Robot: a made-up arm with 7 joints.
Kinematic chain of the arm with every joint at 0, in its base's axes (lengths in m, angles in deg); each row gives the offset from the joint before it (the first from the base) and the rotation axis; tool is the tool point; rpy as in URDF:
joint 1: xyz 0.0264 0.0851 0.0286 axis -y
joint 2: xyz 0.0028 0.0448 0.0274 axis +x
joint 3: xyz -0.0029 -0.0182 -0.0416 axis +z
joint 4: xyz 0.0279 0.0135 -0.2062 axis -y
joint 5: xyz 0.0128 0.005 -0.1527 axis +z
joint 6: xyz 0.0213 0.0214 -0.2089 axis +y
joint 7: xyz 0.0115 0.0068 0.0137 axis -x
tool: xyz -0.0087 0.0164 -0.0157 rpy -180 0 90
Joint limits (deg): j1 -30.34..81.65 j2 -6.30..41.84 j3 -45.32..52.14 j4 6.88..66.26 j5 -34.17..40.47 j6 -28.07..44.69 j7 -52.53..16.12
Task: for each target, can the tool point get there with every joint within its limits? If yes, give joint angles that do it. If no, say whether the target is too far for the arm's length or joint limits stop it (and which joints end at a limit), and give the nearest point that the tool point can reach.
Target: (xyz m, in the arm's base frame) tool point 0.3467 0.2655 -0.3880
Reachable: yes | joints -0.56 27.85 -23.81 49.53 3.14 28.45 -20.54
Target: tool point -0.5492 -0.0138 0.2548
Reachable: no: joint limits stop it (at a limit: joint 1, joint 2, joint 3, joint 4, joint 5, joint 7) | nearest point -0.2740 0.1372 -0.4536 | short by 0.775 m
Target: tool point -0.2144 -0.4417 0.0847
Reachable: no: joint limits stop it (at a limit: joint 1, joint 2, joint 3, joint 4, joint 5, joint 6, joint 7) | nearest point 0.1457 -0.1626 -0.3506 | short by 0.630 m
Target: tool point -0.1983 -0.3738 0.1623
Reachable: no: joint limits stop it (at a limit: joint 1, joint 2, joint 3, joint 4, joint 5, joint 6, joint 7) | nearest point 0.3333 -0.1626 0.2812 | short by 0.584 m
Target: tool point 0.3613 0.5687 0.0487
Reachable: yes | joints 51.95 35.66 29.59 45.07 17.21 36.12 -28.89
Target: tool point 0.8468 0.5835 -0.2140
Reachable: no: too far | nearest point 0.5319 0.4149 -0.1209 | short by 0.369 m
